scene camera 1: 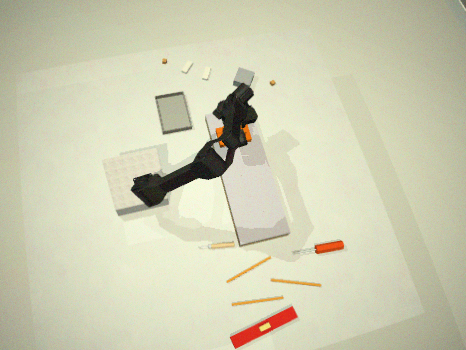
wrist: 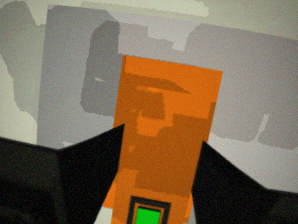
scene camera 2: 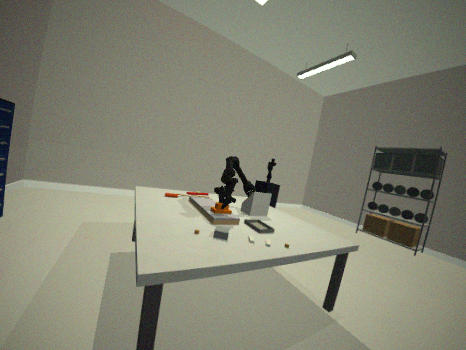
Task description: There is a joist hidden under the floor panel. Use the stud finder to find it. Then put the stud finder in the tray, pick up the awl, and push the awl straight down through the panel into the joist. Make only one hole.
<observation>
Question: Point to a red level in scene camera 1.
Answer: At 288, 314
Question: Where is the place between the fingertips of the gripper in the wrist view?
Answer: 160, 133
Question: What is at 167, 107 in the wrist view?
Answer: A stud finder.
</observation>
